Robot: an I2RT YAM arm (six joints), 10 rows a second.
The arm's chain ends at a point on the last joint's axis. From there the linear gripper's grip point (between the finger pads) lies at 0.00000 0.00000 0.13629 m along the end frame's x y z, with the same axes.
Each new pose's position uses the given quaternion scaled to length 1; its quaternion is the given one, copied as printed.
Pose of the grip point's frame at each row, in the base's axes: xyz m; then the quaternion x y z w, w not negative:
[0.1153 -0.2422 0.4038 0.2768 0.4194 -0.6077 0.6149]
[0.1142 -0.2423 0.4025 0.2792 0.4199 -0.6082 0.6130]
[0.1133 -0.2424 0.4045 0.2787 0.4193 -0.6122 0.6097]
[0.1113 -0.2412 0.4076 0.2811 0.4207 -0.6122 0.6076]
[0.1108 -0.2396 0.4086 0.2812 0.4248 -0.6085 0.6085]
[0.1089 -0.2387 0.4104 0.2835 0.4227 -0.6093 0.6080]
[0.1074 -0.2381 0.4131 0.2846 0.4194 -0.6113 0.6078]
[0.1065 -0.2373 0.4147 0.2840 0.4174 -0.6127 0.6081]
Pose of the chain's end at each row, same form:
[0.0909 -0.1263 0.3363 0.2768 0.4194 -0.6077 0.6149]
[0.0903 -0.1260 0.3355 0.2792 0.4199 -0.6082 0.6130]
[0.0901 -0.1261 0.3373 0.2787 0.4193 -0.6122 0.6097]
[0.0885 -0.1244 0.3411 0.2811 0.4207 -0.6122 0.6076]
[0.0870 -0.1225 0.3430 0.2812 0.4248 -0.6085 0.6085]
[0.0859 -0.1215 0.3447 0.2835 0.4227 -0.6093 0.6080]
[0.0853 -0.1211 0.3468 0.2846 0.4194 -0.6113 0.6078]
[0.0847 -0.1205 0.3479 0.2840 0.4174 -0.6127 0.6081]

